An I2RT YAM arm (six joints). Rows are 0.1 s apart.
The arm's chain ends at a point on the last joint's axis. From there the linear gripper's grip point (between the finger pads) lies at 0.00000 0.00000 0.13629 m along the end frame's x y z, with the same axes.
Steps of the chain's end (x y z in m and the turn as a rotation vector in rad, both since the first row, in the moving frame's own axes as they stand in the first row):
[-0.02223 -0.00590 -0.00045 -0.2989 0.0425 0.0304]
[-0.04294 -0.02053 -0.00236 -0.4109 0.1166 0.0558]
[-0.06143 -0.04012 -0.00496 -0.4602 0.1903 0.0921]
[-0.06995 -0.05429 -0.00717 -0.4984 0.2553 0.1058]
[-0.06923 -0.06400 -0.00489 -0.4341 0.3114 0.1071]
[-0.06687 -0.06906 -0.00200 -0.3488 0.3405 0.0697]
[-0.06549 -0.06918 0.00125 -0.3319 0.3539 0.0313]
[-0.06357 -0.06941 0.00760 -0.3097 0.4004 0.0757]
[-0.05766 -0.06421 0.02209 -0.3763 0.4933 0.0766]
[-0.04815 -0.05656 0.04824 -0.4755 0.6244 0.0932]
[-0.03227 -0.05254 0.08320 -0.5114 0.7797 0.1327]
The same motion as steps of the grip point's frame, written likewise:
[-0.01714 0.03430 -0.00661 -0.2989 0.0425 0.0304]
[-0.02907 0.03419 -0.01460 -0.4109 0.1166 0.0558]
[-0.03942 0.02112 -0.02150 -0.4602 0.1903 0.0921]
[-0.04051 0.01181 -0.02797 -0.4984 0.2553 0.1058]
[-0.03195 -0.00550 -0.02386 -0.4341 0.3114 0.1071]
[-0.02394 -0.02184 -0.01787 -0.3488 0.3405 0.0697]
[-0.01983 -0.02497 -0.01448 -0.3319 0.3539 0.0313]
[-0.01291 -0.02700 -0.00948 -0.3097 0.4004 0.0757]
[0.00338 -0.01371 -0.00330 -0.3763 0.4933 0.0766]
[0.02550 0.00547 0.00840 -0.4755 0.6244 0.0932]
[0.05467 0.01385 0.02820 -0.5114 0.7797 0.1327]

